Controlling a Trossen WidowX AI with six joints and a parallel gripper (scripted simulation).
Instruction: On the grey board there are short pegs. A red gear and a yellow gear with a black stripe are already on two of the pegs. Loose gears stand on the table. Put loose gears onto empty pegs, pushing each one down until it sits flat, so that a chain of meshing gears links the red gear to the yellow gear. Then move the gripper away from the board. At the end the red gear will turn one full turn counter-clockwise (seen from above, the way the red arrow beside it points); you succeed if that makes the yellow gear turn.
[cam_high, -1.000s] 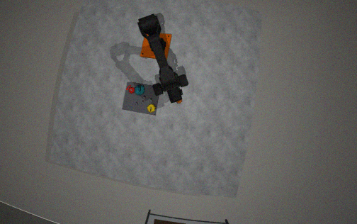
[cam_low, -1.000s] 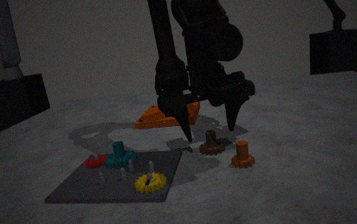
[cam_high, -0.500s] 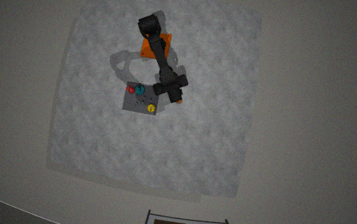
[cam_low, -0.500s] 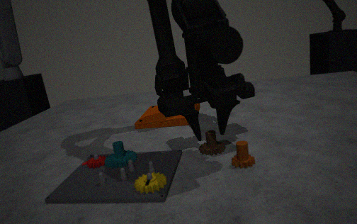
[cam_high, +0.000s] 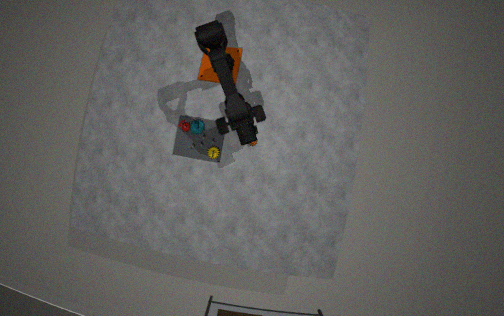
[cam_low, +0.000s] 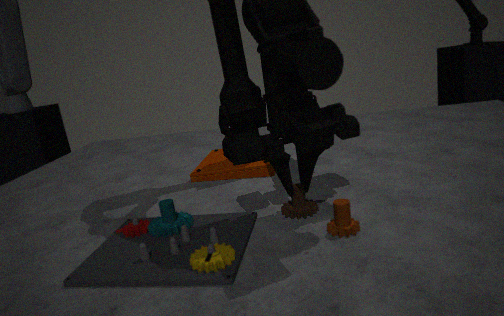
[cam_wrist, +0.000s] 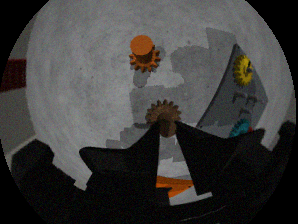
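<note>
My gripper tip is now 190 mm to the left of the teal gear and 10 mm short of it. Also, from my gripper tip: yellow striped gear (120 mm to the right, 120 mm ahead, 10 mm below); then brown gear (10 mm below); then orange gear (70 mm ahead, 50 mm to the left, 10 mm below).
</note>
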